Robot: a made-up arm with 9 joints. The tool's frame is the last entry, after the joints.
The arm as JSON. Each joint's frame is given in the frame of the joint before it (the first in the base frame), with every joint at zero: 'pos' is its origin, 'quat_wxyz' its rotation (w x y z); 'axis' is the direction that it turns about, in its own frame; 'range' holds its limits. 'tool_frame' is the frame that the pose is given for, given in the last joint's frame.
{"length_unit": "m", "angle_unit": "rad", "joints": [
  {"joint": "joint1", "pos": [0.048, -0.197, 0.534], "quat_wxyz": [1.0, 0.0, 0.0, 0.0], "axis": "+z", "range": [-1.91, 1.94]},
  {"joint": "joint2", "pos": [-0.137, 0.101, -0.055], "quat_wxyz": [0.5, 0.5, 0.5, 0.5], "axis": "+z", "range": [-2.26, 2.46]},
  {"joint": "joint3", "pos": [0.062, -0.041, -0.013], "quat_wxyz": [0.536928, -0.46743, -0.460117, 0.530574], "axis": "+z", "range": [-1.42, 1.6]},
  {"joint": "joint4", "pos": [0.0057, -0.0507, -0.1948], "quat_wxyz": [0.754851, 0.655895, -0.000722, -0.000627], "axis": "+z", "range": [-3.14, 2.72]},
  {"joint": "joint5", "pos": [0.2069, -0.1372, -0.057], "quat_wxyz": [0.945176, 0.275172, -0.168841, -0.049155], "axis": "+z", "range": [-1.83, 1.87]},
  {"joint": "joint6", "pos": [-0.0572, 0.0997, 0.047], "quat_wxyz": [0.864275, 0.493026, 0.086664, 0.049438], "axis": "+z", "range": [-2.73, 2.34]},
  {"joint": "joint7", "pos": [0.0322, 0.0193, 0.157], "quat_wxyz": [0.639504, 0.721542, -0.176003, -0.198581], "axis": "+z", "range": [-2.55, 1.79]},
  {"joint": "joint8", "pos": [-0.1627, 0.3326, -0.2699], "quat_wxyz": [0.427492, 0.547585, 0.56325, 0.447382], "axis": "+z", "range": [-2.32, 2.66]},
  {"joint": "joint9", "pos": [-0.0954, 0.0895, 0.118], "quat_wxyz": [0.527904, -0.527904, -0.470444, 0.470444], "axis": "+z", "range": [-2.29, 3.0]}
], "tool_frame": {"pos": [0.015, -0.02, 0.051], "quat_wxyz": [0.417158, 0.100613, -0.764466, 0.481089]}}
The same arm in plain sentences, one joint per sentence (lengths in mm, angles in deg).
The arm has nine revolute joints in a row. What follows holds with every joint at zero, and every direction is one of the base frame's. The first joint lies 48 mm along +x and 197 mm along -y and 534 mm along +z from the base frame's origin and turns about +z, from -109.43 to 111.15 deg. The second joint lies 137 mm along -x and 101 mm along +y and 55 mm along -z from the first joint and turns about +x, from -129.49 to 140.95 deg. The third joint lies 13 mm along -x and 62 mm along +y and 41 mm along -z from the second joint and turns about the direction (0.139602, -0.990113, 0.0137), from -81.36 to 91.67 deg. The fourth joint lies 23 mm along +x and 200 mm along +y and 3 mm along +z from the third joint and turns about +x, from -179.91 to 155.84 deg. The fifth joint lies 57 mm along -x and 140 mm along +y and 205 mm along +z from the fourth joint and turns about the direction (0.791546, 0.498829, -0.353021), from -104.85 to 107.14 deg. The sixth joint lies 74 mm along +x and 72 mm along -y and 69 mm along -z from the fifth joint and turns about +y, from -156.42 to 134.07 deg. The seventh joint lies 28 mm along +x and 157 mm along +y and 25 mm along +z from the sixth joint and turns about the direction (-0.966696, -0.1032, -0.234199), from -146.1 to 102.56 deg. The eighth joint lies 260 mm along +x and 368 mm along +y and 83 mm along -z from the seventh joint and turns about +z, from -132.93 to 152.41 deg. The ninth joint lies 78 mm along -x and 105 mm along -y and 118 mm along +z from the eighth joint and turns about -y, from -131.21 to 171.89 deg. The tool frame, which is the frame that the pose is given for, lies 15 mm along -x and 51 mm along -y and 20 mm along +z from the ninth joint; its axes are the base frame's turned by roll -32.24, pitch 14.33 and yaw -49.31 deg (as in URDF: about the fixed x, then y, then z).
